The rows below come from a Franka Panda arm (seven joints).
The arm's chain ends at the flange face. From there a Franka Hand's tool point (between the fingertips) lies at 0.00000 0.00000 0.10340 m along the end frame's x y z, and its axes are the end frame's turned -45 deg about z.
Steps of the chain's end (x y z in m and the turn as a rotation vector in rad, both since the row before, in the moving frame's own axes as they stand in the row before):
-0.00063 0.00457 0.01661 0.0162 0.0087 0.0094
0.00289 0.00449 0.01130 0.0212 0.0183 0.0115
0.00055 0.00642 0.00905 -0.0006 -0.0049 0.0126
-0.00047 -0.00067 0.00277 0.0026 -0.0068 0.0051
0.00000 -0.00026 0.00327 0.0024 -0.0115 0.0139
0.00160 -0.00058 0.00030 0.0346 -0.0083 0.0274
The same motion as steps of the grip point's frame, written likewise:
-0.00185 0.00225 0.01659 0.0053 0.0176 0.0094
0.00176 0.00502 0.01126 0.0021 0.0279 0.0115
-0.00455 0.00461 0.00905 0.0030 -0.0039 0.0126
-0.00016 -0.00149 0.00277 0.0066 -0.0030 0.0051
-0.00047 -0.00120 0.00326 0.0098 -0.0064 0.0139
0.00351 -0.00239 0.00023 0.0303 0.0186 0.0274

